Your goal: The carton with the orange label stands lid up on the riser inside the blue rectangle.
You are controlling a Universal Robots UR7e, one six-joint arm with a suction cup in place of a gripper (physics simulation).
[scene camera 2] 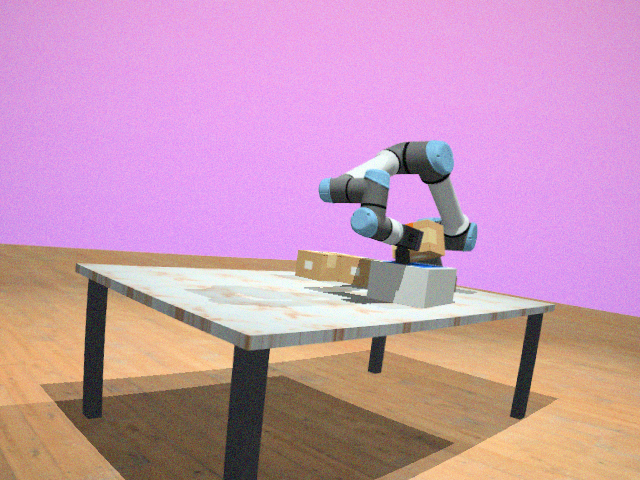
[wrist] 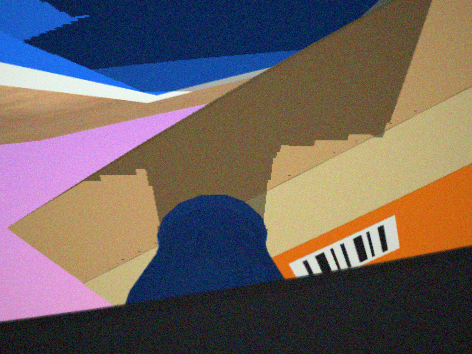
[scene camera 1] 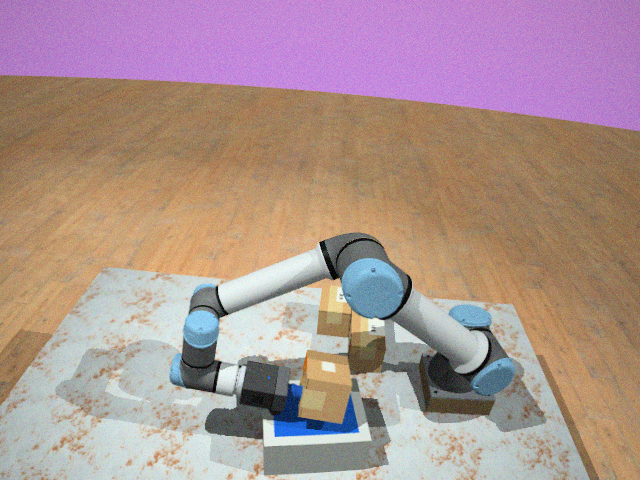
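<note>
The carton with the orange label is tilted, low over the riser. I cannot tell whether its lower edge touches the riser. The orange label, with a barcode, is on the side facing my wrist. My suction cup is against that side and holds the carton; the contact is partly hidden. The blue rectangle on the riser's top is partly covered by the carton and shaded beneath it.
Two other cartons stand close together on the table, behind the riser in scene camera 1. The arm's base block is to the right of them. The arm arches over the cartons in that view.
</note>
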